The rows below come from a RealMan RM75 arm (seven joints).
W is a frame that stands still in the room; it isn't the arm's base.
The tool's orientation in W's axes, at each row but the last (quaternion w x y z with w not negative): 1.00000 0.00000 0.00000 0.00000; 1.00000 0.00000 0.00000 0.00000; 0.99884 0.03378 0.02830 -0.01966; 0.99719 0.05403 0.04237 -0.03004; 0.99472 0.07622 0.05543 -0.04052; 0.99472 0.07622 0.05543 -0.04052; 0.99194 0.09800 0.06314 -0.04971
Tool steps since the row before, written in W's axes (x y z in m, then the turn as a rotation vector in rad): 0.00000 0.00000 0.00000 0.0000 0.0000 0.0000; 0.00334 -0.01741 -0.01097 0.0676 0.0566 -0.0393; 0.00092 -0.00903 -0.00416 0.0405 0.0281 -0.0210; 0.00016 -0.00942 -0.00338 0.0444 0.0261 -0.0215; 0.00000 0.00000 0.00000 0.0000 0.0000 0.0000; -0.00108 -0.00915 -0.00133 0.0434 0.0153 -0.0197; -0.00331 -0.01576 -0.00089 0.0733 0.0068 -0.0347
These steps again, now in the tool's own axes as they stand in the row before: 0.00000 0.00000 0.00000 0.0000 0.0000 0.0000; 0.00334 -0.01741 -0.01097 0.0676 0.0566 -0.0393; 0.00150 -0.00924 -0.00347 0.0406 0.0283 -0.0206; 0.00098 -0.00969 -0.00230 0.0446 0.0265 -0.0206; 0.00000 0.00000 0.00000 0.0000 0.0000 0.0000; -0.00025 -0.00931 0.00001 0.0442 0.0160 -0.0172; -0.00179 -0.01591 0.00191 0.0765 0.0082 -0.0267
